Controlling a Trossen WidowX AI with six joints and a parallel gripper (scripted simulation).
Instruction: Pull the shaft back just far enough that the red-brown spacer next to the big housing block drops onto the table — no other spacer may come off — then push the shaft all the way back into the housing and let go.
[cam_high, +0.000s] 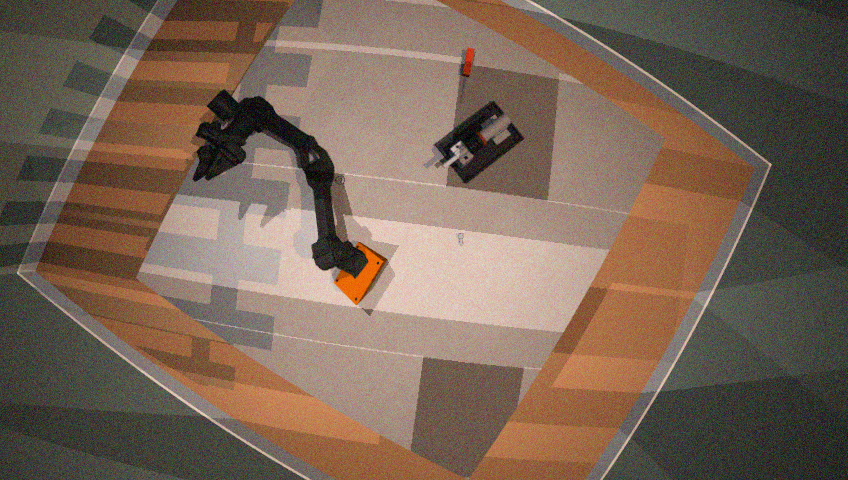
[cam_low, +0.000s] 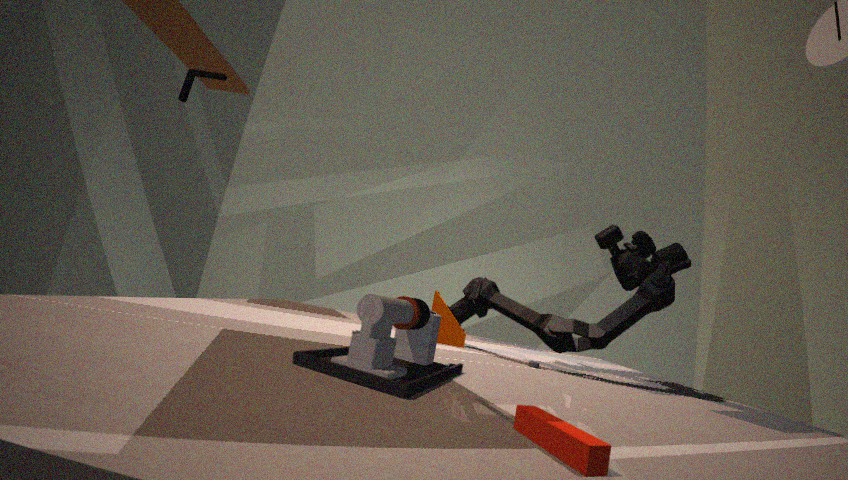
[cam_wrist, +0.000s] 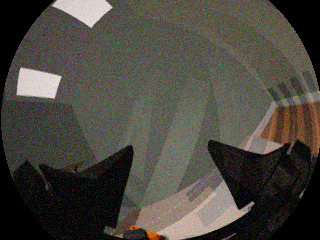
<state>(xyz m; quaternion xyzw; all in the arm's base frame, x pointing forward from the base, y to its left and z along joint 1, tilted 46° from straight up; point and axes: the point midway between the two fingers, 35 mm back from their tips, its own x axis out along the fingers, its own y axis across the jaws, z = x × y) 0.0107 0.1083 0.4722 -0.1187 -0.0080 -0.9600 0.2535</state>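
Now: the light shaft 520 mm ahead of my gripper tip, 450 mm to the right of it and 260 mm below it. Also, from my gripper tip: small grey piece (290 mm ahead, 600 mm to the right, 340 mm below); dark spacer (540 mm ahead, 450 mm to the right, 260 mm below); red-brown spacer (550 mm ahead, 460 mm to the right, 260 mm below).
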